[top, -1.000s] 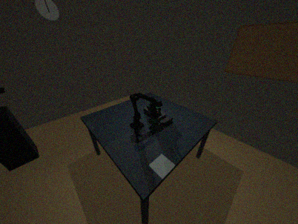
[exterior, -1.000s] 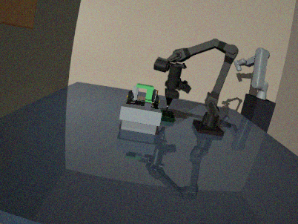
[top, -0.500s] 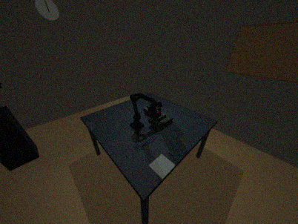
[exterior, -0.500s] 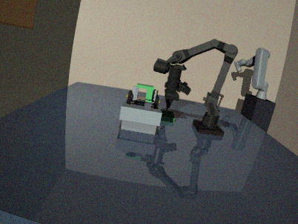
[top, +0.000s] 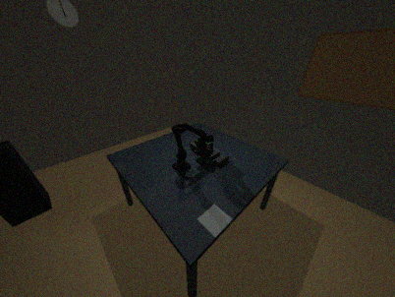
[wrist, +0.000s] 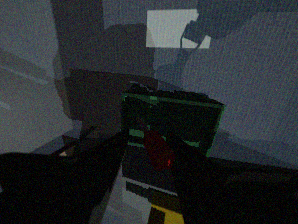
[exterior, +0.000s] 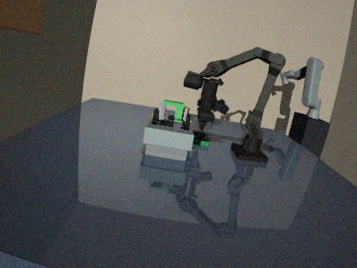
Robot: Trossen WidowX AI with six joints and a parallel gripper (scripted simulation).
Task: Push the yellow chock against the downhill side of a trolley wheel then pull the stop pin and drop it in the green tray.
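The red-headed stop pin lies right at my gripper tip. Round my gripper tip: green tray 60 mm below, 20 mm to the left; then grey ramp 130 mm ahead, 120 mm to the left; then yellow chock 70 mm ahead, 40 mm to the left, 40 mm above.
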